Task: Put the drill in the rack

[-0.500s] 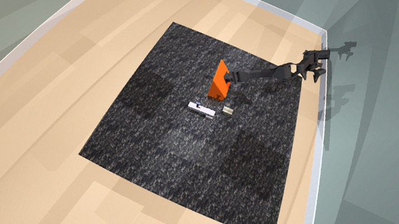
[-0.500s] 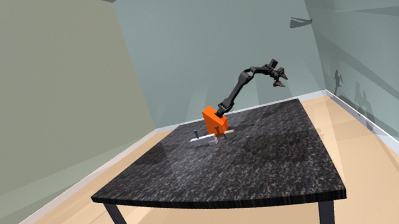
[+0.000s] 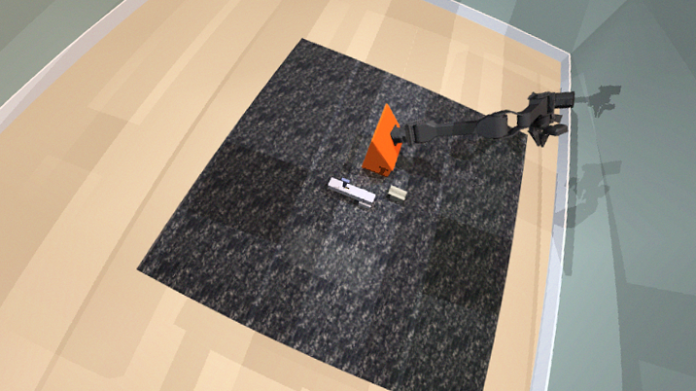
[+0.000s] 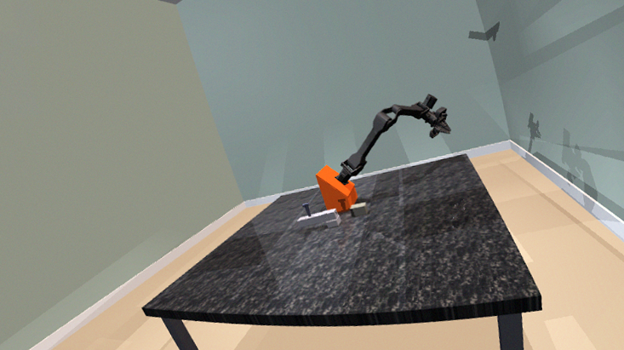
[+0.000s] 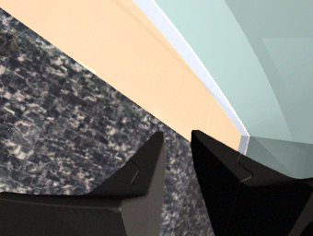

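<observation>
Right now my gripper tip is 630 mm to the left of the small dark key, 530 mm short of it and 100 mm above it. Also, from my gripper tip: light grey housing block 590 mm to the right, 530 mm ahead, 160 mm below; drill 570 mm to the right, 520 mm ahead, 150 mm below.
</observation>
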